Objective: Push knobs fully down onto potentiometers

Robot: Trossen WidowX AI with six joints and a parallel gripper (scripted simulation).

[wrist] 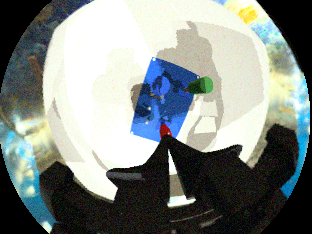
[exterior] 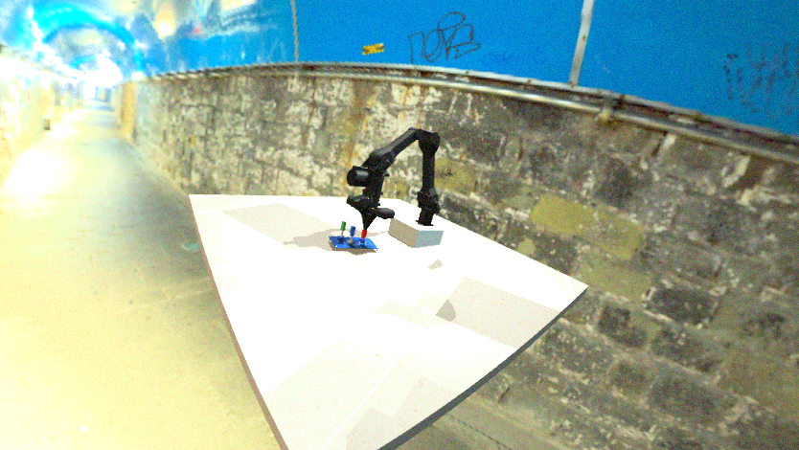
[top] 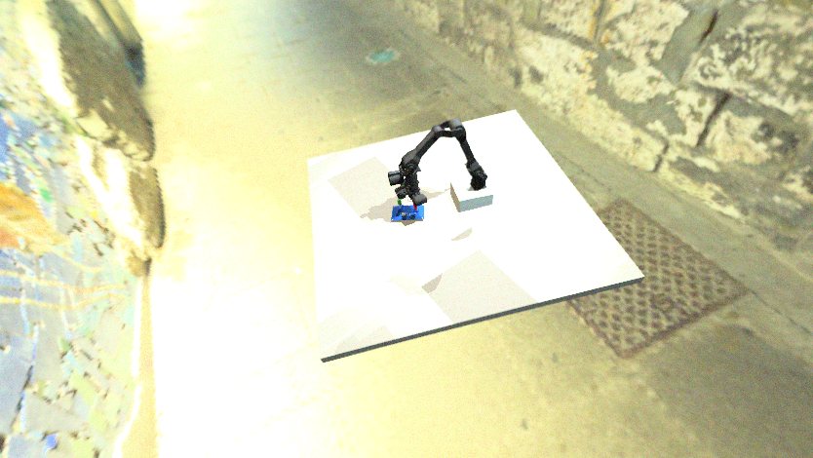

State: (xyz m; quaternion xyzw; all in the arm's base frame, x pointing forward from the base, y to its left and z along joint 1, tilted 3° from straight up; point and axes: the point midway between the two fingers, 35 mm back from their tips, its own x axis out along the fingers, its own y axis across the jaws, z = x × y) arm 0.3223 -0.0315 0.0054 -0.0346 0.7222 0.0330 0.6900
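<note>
My gripper tip is 10 mm above the red knob. From my gripper tip the other things lie so: blue knob 70 mm ahead, 10 mm to the left.
</note>
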